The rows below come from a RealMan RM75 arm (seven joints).
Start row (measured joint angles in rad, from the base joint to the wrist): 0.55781 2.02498 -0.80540 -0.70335 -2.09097 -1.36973 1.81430
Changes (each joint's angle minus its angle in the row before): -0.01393 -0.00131 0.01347 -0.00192 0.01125 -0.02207 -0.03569; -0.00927 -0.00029 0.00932 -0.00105 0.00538 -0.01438 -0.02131; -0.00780 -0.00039 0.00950 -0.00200 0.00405 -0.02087 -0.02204; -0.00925 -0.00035 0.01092 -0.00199 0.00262 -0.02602 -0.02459; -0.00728 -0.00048 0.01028 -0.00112 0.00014 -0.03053 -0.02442; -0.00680 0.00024 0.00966 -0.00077 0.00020 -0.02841 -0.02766; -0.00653 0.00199 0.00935 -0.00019 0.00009 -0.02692 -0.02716; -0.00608 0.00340 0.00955 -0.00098 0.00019 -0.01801 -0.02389; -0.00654 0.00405 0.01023 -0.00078 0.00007 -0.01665 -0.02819
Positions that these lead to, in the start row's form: 0.54388 2.02367 -0.79193 -0.70527 -2.07972 -1.39180 1.77861; 0.53461 2.02338 -0.78261 -0.70632 -2.07434 -1.40618 1.75730; 0.52681 2.02299 -0.77311 -0.70832 -2.07029 -1.42705 1.73526; 0.51756 2.02264 -0.76219 -0.71031 -2.06767 -1.45307 1.71067; 0.51028 2.02216 -0.75191 -0.71143 -2.06753 -1.48360 1.68625; 0.50348 2.02240 -0.74225 -0.71220 -2.06733 -1.51201 1.65859; 0.49695 2.02439 -0.73290 -0.71239 -2.06724 -1.53893 1.63143; 0.49087 2.02779 -0.72335 -0.71337 -2.06705 -1.55694 1.60754; 0.48433 2.03184 -0.71312 -0.71415 -2.06698 -1.57359 1.57935
